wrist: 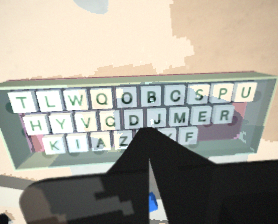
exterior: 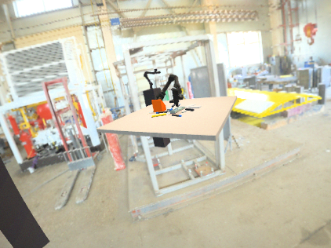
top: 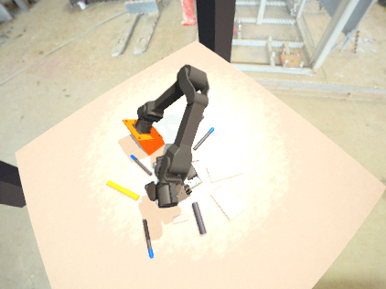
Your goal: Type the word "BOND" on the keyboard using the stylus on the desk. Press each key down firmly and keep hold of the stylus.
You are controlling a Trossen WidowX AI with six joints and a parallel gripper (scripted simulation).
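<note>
Right now the blue stylus is 12 cm behind my gripper tip, 8 cm to the left of it and 4 cm below it. From my gripper tip the other things lie so: stylus tip: 13 cm behind, 11 cm to the left, 4 cm below; yellow pen: 14 cm behind, 19 cm to the right, 3 cm below.
</note>
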